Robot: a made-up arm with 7 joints. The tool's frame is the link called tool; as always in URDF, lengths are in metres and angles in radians.
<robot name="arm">
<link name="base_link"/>
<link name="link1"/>
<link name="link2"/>
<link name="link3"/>
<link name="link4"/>
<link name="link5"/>
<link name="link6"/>
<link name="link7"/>
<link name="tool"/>
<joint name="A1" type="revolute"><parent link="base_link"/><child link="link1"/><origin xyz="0 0 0.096" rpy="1.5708 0 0"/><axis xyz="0 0 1"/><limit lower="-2.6" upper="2.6"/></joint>
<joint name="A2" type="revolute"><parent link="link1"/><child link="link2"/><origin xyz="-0.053 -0.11 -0.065" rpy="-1.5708 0 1.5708"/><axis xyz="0 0 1"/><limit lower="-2.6" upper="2.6"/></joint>
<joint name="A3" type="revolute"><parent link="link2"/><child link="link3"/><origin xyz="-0.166 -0.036 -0.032" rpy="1.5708 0 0"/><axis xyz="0 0 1"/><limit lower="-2.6" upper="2.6"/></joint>
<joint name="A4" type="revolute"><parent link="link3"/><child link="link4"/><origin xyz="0.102 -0.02 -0.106" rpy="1.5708 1.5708 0"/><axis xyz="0 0 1"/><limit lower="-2.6" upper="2.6"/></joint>
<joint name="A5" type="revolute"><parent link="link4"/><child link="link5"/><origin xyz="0.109 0.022 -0.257" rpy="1.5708 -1.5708 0"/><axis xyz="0 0 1"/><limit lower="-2.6" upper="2.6"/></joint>
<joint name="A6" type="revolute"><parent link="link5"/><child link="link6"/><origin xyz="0.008 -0.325 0.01" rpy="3.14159 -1.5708 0"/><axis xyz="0 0 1"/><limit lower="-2.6" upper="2.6"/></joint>
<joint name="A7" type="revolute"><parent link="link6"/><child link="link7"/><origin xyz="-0.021 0.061 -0.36" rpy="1.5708 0 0"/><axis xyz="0 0 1"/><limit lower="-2.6" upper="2.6"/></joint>
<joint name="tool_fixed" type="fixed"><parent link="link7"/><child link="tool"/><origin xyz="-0.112 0.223 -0.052" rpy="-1.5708 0 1.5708"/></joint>
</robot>
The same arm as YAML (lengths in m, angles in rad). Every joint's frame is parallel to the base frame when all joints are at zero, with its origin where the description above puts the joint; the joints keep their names.
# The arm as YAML. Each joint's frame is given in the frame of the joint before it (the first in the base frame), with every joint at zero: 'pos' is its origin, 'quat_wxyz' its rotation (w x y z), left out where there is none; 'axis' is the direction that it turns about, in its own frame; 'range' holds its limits. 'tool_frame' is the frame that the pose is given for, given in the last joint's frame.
length_unit: m
angle_unit: rad
joints:
  - joint: A1
    pos: [0.0, 0.0, 0.096]
    axis: [0.0, -1.0, 0.0]
    range: [-2.6, 2.6]
  - joint: A2
    pos: [-0.053, 0.065, -0.11]
    axis: [-1.0, 0.0, 0.0]
    range: [-2.6, 2.6]
  - joint: A3
    pos: [0.032, -0.036, -0.166]
    axis: [0.0, -1.0, 0.0]
    range: [-2.6, 2.6]
  - joint: A4
    pos: [0.02, 0.106, 0.102]
    axis: [1.0, 0.0, 0.0]
    range: [-2.6, 2.6]
  - joint: A5
    pos: [-0.257, 0.109, 0.022]
    axis: [0.0, 0.0, -1.0]
    range: [-2.6, 2.6]
  - joint: A6
    pos: [0.008, 0.325, -0.01]
    axis: [1.0, 0.0, 0.0]
    range: [-2.6, 2.6]
  - joint: A7
    pos: [-0.36, 0.061, 0.021]
    axis: [0.0, -1.0, 0.0]
    range: [-2.6, 2.6]
tool_frame:
  pos: [0.223, 0.052, 0.112]
  quat_wxyz: [1.0, 0.0, 0.0, -0.000002]

